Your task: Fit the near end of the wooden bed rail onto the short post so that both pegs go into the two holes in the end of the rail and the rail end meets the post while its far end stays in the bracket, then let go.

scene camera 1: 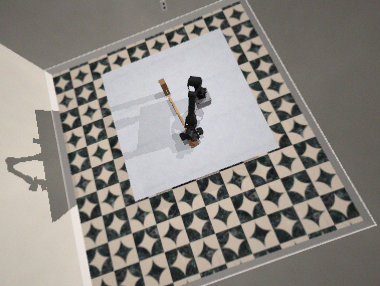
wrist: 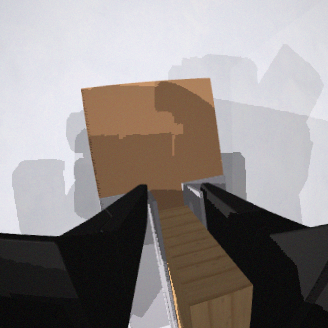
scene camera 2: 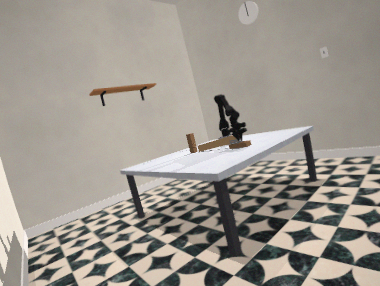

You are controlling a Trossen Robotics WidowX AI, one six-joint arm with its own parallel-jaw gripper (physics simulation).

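Places are measured from the arm's base along level axes (x ahead, y left, z up), in metres.
Pixels of known places: gripper, between the fingertips: (wrist: 173, 191) (scene camera 2: 240, 140); arm's base, origin of its link: (scene camera 1: 201, 95) (scene camera 2: 226, 135).
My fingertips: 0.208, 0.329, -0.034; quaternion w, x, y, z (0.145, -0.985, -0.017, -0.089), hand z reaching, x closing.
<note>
For each thing: its top centre in the pictures, then the offset to it from my fingertips, as dx, dy, dz. "*": a spot on its surface instead. Level surfaces: height alone.
- short post, a spot on its surface: (wrist: 150, 115) (scene camera 1: 194, 143) * -0.010, +0.042, -0.011
- taller wooden post, a spot on its surface: (scene camera 2: 191, 142) * +0.090, -0.496, +0.053
- white table, height of its surface: dz -0.046
The short post (scene camera 1: 194, 144) (scene camera 2: 240, 145) (wrist: 150, 115) is a low, square brown block on the table. The wooden bed rail (scene camera 1: 176, 110) (scene camera 2: 215, 144) (wrist: 200, 250) runs from beside it to the taller post. My gripper (scene camera 1: 192, 136) (scene camera 2: 240, 139) (wrist: 173, 191) is shut on the rail at its near end, one finger on each side. In the wrist view the rail's striped end face is beside the post's near edge, and the rail's top is nearer the camera than the post. Pegs and holes are hidden, and I cannot tell whether they are engaged. The far bracket is too small to make out.
The taller wooden post (scene camera 1: 164, 87) (scene camera 2: 191, 142) stands upright at the rail's far end. The white table (scene camera 1: 150, 175) (scene camera 2: 175, 167) carries everything. Grey pieces (wrist: 215, 180) lie close beside the rail at the short post. The arm's base (scene camera 1: 203, 101) stands to the side of the rail.
</note>
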